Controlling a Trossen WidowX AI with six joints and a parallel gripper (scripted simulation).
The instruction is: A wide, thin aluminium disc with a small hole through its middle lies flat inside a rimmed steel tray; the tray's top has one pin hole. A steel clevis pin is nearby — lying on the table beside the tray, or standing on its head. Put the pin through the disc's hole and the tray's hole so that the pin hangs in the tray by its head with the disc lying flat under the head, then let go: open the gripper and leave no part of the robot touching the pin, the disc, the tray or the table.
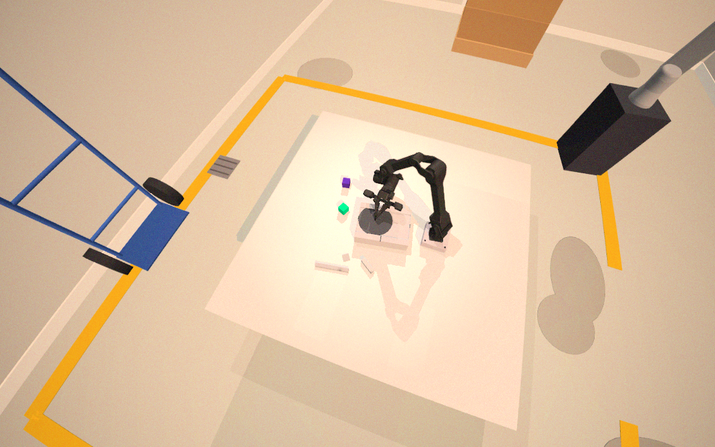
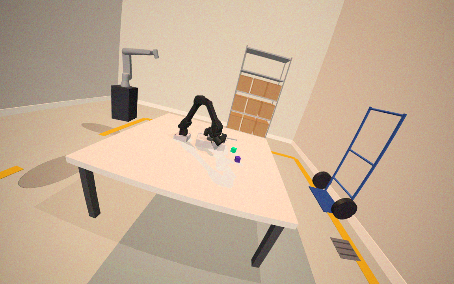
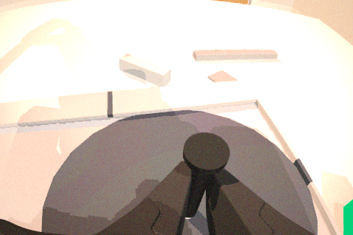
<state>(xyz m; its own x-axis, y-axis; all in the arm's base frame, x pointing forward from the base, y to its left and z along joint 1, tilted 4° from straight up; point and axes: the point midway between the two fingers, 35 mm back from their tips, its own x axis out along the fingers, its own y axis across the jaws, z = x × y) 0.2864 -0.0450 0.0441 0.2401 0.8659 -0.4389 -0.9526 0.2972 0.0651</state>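
Now: gripper tip 10 mm above the clevis pin. Also, from my gripper tip: pale rimmed tray 50 mm below, 40 mm behind, 10 mm to the left; then aluminium disc 30 mm below; then green cube 160 mm ahead, 70 mm below, 60 mm to the right.
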